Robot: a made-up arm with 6 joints.
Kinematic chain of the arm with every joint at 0, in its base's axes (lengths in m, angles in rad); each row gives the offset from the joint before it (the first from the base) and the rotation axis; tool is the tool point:
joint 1: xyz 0 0 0.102 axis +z
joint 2: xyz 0 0.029 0 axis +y
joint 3: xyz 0 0 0.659 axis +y
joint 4: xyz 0 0 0.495 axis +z
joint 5: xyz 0 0 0 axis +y
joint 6: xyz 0 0 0.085 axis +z
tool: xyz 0 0 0
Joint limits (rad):
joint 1: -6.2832..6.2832
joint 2: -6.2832..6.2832
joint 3: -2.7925..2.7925
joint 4: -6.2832..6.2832
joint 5: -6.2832..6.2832
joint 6: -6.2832..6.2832
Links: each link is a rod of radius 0.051 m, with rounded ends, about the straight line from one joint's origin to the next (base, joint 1, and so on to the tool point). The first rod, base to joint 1, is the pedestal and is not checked.
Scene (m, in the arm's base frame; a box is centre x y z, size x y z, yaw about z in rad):
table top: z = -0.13
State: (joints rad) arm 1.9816 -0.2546 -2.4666 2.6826 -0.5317 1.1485
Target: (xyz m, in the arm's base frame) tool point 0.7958 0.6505 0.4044
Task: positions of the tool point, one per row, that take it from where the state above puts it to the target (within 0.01 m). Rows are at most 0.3 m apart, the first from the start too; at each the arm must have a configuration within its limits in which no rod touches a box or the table.
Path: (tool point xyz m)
1: 0.3302 -0.4276 0.2560
2: 0.5125 -0.3858 0.2777
3: 0.6838 -0.2718 0.3012
4: 0.8173 -0.0919 0.3262
5: 0.8898 0.1382 0.3522
6: 0.8850 0.3950 0.3784
7: 0.7958 0.6505 0.4044

